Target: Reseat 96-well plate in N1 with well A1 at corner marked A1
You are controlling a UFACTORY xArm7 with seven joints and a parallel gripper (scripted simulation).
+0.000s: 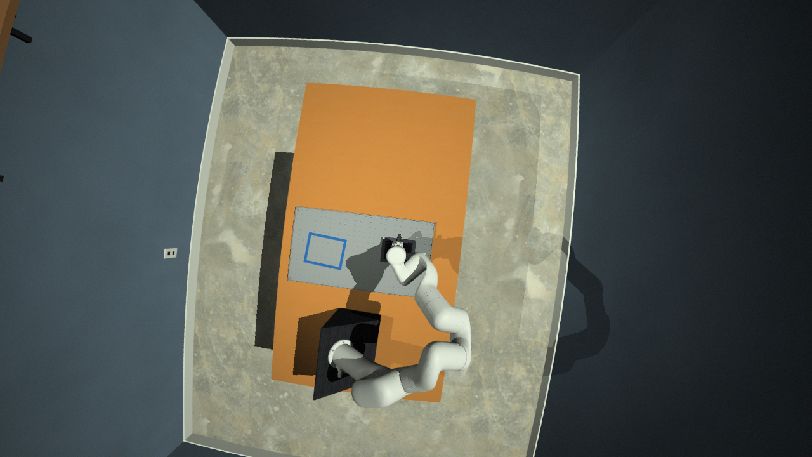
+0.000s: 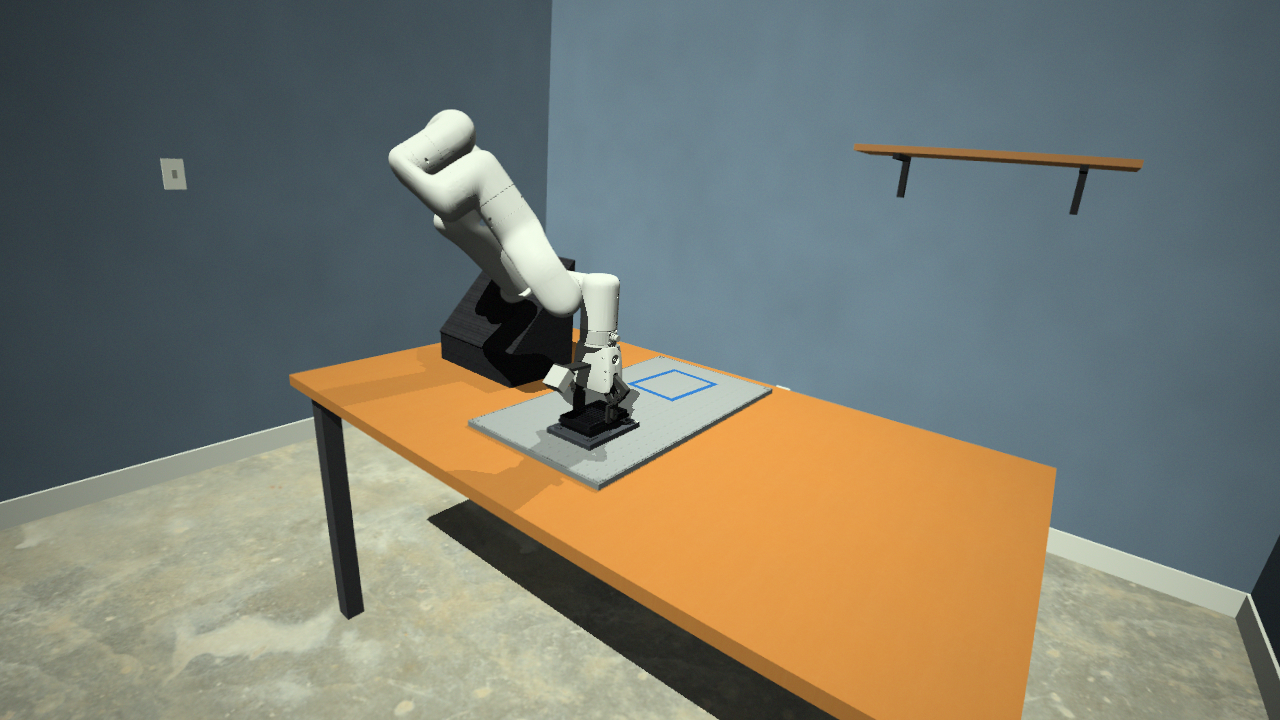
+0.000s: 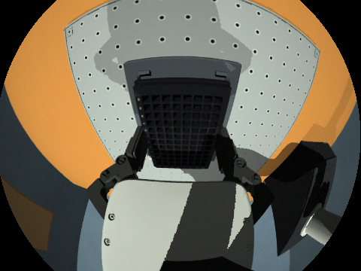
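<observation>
Right now my hand is 1 cm above the black 96-well plate. Round my hand: dark plate nest N1: 4 cm below; then white A1 mark: 5 cm ahead, 8 cm to the left, 3 cm below.
</observation>
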